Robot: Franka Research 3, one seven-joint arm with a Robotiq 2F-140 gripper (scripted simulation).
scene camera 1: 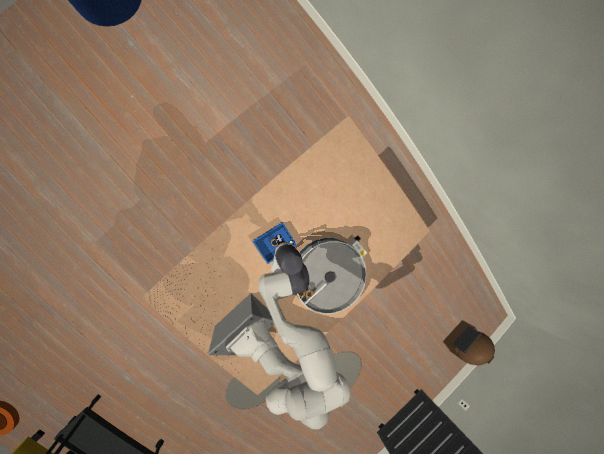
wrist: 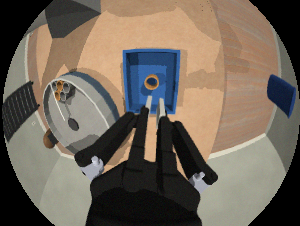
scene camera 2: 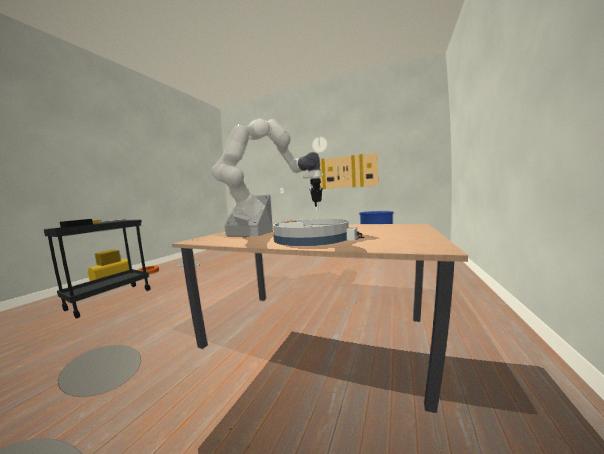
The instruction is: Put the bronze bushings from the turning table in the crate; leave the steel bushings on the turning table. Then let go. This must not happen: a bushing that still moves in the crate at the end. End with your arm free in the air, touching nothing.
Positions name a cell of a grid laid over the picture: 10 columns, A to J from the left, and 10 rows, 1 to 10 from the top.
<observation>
In view: my gripper (wrist: F5), a blue crate (wrist: E3) and a grey turning table (scene camera 1: F6).
The grey turning table is seen too in the wrist view (wrist: C6).
</observation>
